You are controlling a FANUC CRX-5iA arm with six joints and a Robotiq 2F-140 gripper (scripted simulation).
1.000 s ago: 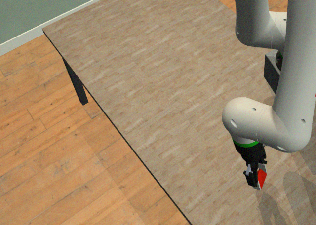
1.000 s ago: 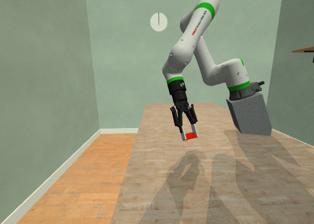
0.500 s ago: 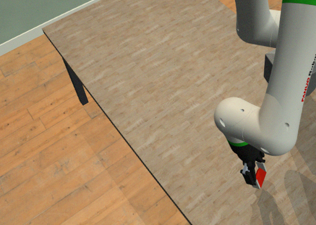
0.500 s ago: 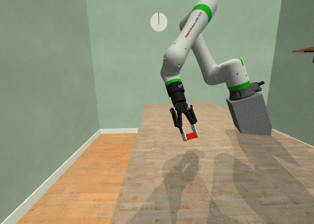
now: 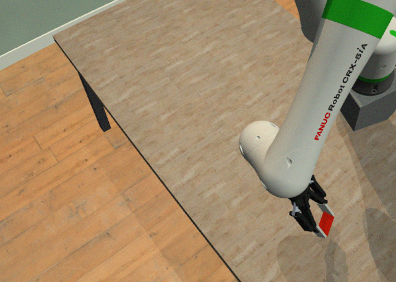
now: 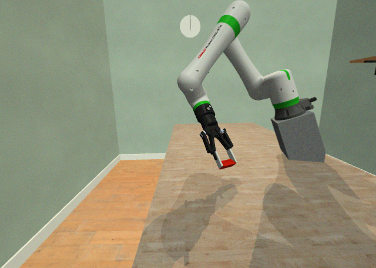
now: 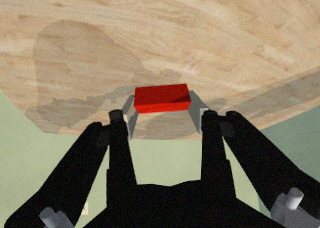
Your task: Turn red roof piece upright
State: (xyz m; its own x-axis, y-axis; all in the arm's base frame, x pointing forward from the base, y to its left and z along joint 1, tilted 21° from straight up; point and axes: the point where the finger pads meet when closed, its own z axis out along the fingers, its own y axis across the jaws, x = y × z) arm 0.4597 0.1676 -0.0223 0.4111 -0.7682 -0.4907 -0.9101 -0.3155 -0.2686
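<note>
Now: the red roof piece 2 cm below my hand and 1 cm to the left of it.
</note>
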